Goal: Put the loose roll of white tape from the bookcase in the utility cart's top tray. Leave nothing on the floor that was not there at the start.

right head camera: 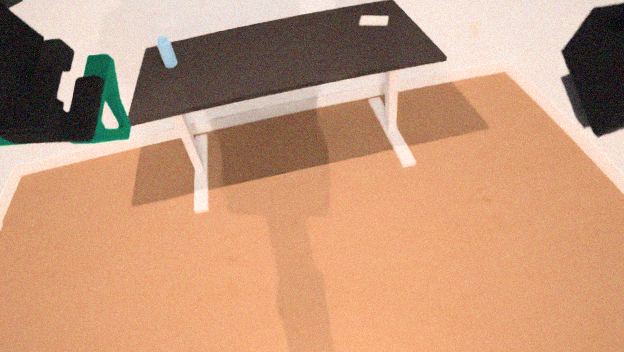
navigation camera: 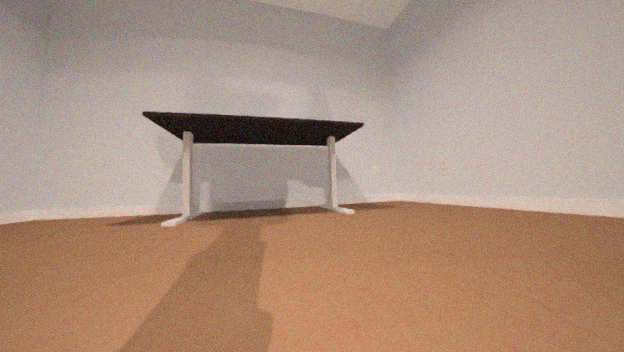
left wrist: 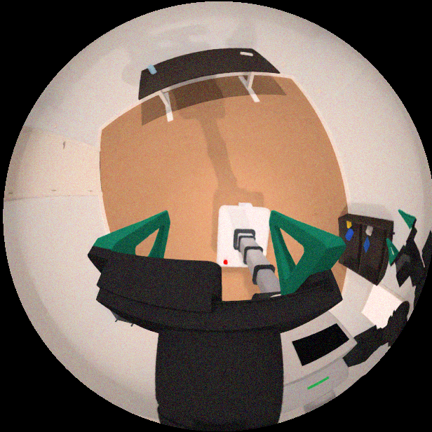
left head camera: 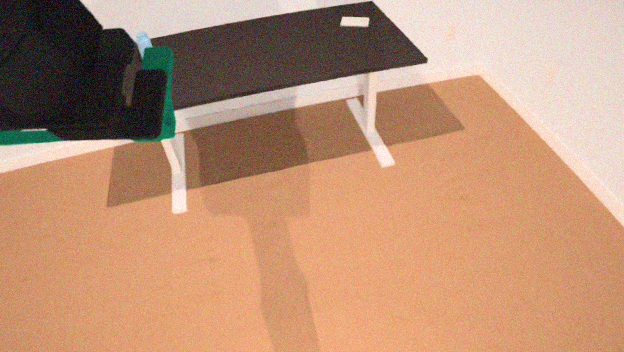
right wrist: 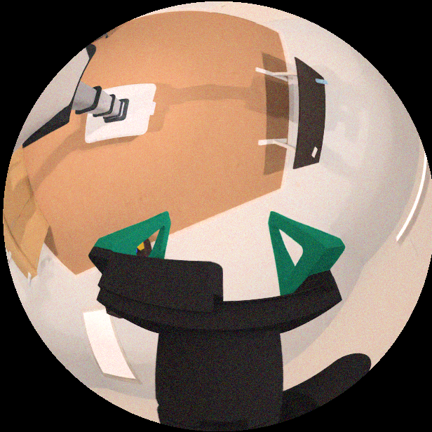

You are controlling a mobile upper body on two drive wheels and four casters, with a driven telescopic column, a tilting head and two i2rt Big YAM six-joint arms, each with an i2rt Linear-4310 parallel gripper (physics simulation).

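Frame: origin at the left arm's base, x right, y up, z back, level; metres.
Where they show: left gripper, fingertip midpoint: (right head camera: 82, 134) (left head camera: 120, 131).
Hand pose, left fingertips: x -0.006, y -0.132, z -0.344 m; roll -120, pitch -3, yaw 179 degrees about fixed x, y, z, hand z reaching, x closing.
After its pixels a point has its place.
A dark brown bookcase (left wrist: 370, 220) shows at the right of the left wrist view, with small yellow and blue things and a small whitish thing (left wrist: 369, 230). I cannot tell whether that is the roll of white tape. A sliver of the bookcase (right wrist: 146, 248) shows through a finger opening in the right wrist view. I cannot make out the utility cart or its top tray. My left gripper (left wrist: 219, 215) is open and empty, raised well above the floor. My right gripper (right wrist: 219, 216) (left wrist: 392, 224) is open and empty, raised in the air near the bookcase's side of the picture.
A dark table (left head camera: 260, 55) @(x -0.256, y -0.935, z -1.913 m) (right head camera: 280, 55) @(x -0.247, y -0.935, z -1.921 m) (left wrist: 200, 62) (right wrist: 310, 115) (navigation camera: 260, 130) @(x -0.269, y -0.960, z -1.856 m) stands by the wall, bearing a light blue bottle (right head camera: 167, 52) @(x -0.821, y -0.841, z -1.854 m) and a white flat block (left head camera: 355, 21) @(x 0.225, y -0.925, z -2.269 m) (right head camera: 374, 20) @(x 0.224, y -0.925, z -2.266 m). My white base (left wrist: 230, 220) (right wrist: 142, 90) is below. A light wooden piece (right wrist: 25, 215) stands at the left.
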